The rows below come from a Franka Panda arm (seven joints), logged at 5 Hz.
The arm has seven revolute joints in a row. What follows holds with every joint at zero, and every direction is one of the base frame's. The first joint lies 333 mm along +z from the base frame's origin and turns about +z. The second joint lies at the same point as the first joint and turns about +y. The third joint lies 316 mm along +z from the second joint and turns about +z. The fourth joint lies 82.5 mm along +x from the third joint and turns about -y. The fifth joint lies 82.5 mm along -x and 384 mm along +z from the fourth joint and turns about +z. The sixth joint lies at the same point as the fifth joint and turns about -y. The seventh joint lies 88 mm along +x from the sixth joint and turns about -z. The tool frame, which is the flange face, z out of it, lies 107 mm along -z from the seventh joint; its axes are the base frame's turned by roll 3.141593, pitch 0 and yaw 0 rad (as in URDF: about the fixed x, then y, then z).
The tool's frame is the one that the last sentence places.
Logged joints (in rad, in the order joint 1, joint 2, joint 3, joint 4, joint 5, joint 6, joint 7), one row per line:
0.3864 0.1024 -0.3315 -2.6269 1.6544 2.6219 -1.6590
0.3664 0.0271 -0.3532 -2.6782 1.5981 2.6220 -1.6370
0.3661 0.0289 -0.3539 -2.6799 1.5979 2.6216 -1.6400
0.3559 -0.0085 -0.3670 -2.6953 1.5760 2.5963 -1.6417
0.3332 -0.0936 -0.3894 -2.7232 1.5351 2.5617 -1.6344
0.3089 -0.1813 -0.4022 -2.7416 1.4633 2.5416 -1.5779
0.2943 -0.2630 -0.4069 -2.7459 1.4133 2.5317 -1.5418
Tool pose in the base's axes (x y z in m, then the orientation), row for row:
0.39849 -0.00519 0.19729 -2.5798 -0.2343 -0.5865
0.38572 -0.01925 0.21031 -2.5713 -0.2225 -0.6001
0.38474 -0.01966 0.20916 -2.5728 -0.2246 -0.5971
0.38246 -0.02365 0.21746 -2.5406 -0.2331 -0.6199
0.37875 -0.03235 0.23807 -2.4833 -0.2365 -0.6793
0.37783 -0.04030 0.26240 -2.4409 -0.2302 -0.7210
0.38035 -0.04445 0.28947 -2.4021 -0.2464 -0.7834
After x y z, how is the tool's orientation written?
As a rotation vector, in radians.
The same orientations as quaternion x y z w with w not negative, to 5 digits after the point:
-0.94283 -0.08563 -0.21434 0.24043
-0.94120 -0.08144 -0.21966 0.24345
-0.94152 -0.08219 -0.21851 0.24298
-0.93562 -0.08584 -0.22829 0.25519
-0.92361 -0.08796 -0.25265 0.27454
-0.91443 -0.08624 -0.27011 0.28885
-0.90355 -0.09268 -0.29468 0.29695

